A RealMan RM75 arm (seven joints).
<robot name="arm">
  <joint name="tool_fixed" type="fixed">
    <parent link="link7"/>
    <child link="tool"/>
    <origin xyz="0 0 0"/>
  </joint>
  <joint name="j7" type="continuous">
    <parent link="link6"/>
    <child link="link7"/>
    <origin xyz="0 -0.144 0" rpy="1.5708 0 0"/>
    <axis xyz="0 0 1"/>
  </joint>
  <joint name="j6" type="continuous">
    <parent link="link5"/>
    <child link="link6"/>
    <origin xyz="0 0 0" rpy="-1.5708 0 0"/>
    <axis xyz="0 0 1"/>
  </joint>
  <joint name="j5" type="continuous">
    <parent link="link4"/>
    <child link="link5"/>
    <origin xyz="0 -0.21 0" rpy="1.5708 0 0"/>
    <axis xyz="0 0 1"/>
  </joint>
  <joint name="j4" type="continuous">
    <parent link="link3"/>
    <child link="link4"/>
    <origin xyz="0 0 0" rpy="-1.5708 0 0"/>
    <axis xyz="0 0 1"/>
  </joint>
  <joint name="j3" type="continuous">
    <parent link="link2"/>
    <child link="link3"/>
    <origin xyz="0 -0.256 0" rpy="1.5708 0 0"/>
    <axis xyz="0 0 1"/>
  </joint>
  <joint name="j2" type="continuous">
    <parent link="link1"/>
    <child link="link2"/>
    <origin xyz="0 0 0" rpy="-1.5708 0 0"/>
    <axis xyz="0 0 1"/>
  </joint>
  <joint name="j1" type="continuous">
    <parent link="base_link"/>
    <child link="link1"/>
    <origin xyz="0 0 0.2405"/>
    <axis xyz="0 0 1"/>
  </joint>
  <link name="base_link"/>
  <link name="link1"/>
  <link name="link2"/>
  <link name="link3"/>
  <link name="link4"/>
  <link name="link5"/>
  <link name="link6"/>
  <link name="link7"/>
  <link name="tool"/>
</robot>
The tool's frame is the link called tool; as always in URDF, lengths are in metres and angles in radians. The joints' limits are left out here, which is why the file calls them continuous.
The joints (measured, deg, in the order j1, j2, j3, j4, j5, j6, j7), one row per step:
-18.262, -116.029, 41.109, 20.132, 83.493, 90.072, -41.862
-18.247, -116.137, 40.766, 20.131, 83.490, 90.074, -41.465
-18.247, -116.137, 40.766, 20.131, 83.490, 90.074, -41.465
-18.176, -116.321, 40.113, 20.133, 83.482, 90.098, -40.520
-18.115, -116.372, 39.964, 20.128, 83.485, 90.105, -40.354
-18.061, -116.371, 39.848, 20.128, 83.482, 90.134, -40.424
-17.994, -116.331, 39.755, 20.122, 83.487, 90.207, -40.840
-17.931, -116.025, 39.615, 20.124, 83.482, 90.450, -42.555
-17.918, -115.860, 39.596, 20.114, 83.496, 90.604, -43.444
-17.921, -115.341, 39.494, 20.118, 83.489, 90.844, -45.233
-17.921, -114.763, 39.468, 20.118, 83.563, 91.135, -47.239
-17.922, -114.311, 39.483, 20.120, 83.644, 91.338, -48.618
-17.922, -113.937, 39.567, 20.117, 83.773, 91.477, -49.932
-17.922, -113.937, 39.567, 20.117, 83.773, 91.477, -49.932
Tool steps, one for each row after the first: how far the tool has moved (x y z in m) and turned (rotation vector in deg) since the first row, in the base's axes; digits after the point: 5 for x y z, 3 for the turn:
-0.00003, 0.00008, 0.00016, 0.471, 0.071, -0.031
-0.00003, 0.00008, 0.00016, 0.471, 0.071, -0.031
-0.00035, -0.00001, 0.00064, 1.474, 0.354, -0.154
-0.00061, -0.00031, 0.00066, 1.667, 0.376, -0.110
-0.00094, -0.00055, 0.00098, 1.728, 0.281, 0.007
-0.00137, -0.00091, 0.00150, 1.584, -0.032, 0.258
-0.00242, -0.00109, 0.00408, 0.869, -1.096, 1.008
-0.00279, -0.00119, 0.00526, 0.430, -1.639, 1.332
-0.00421, -0.00079, 0.00921, -0.288, -2.539, 2.033
-0.00567, -0.00059, 0.01320, -1.246, -3.496, 2.762
-0.00680, -0.00045, 0.01618, -1.940, -4.073, 3.246
-0.00774, -0.00045, 0.01831, -2.718, -4.603, 3.732
-0.00774, -0.00045, 0.01831, -2.718, -4.603, 3.732

